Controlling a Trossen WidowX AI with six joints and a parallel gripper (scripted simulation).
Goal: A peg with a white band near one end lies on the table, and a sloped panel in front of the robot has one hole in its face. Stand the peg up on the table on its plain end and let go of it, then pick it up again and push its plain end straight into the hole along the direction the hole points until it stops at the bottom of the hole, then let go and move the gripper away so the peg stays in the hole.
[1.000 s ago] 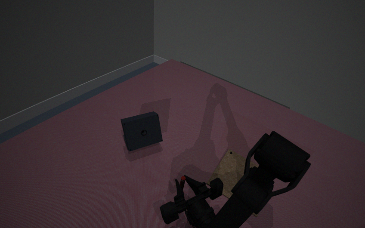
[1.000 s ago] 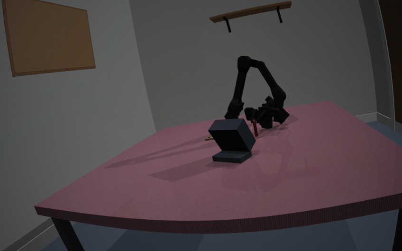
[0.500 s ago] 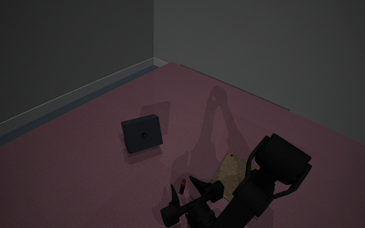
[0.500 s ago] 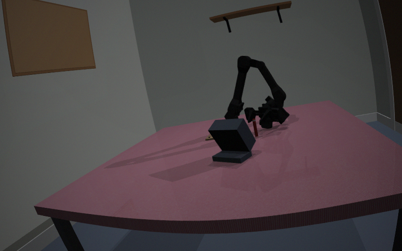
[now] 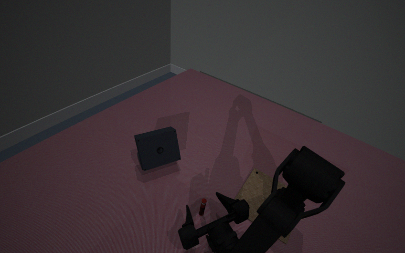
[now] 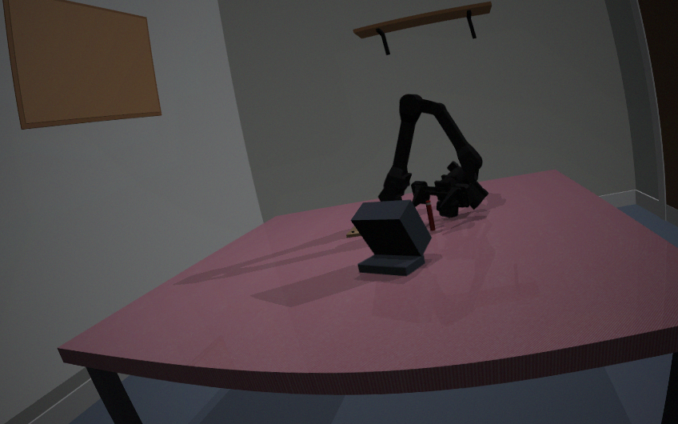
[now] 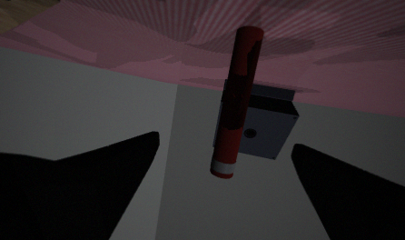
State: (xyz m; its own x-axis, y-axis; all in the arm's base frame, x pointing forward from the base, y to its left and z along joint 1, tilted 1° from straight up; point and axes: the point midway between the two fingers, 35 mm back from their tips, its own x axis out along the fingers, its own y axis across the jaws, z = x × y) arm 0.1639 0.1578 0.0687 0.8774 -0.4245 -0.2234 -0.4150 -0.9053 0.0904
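My gripper tip is now 10 mm to the right of the peg, 10 mm past it and 10 mm above it. The rest, counted from my gripper tip: sloped panel (230 mm ahead, 30 mm to the right, 10 mm above); then flat foot (250 mm ahead, 60 mm below, 40 mm to the right).
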